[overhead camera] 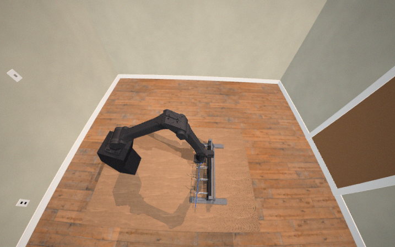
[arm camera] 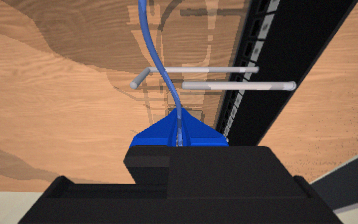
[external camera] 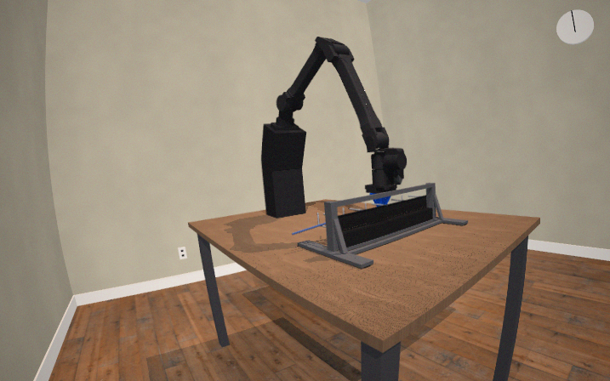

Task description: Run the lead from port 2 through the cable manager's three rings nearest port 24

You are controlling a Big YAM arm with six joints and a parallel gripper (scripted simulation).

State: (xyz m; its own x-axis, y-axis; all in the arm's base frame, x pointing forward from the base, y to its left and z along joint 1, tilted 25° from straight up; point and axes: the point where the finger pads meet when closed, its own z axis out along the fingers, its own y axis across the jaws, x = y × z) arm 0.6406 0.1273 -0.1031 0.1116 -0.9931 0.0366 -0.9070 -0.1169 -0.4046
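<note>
The grey rack is 9 cm ahead of my hand and 4 cm to the right of it.
</note>
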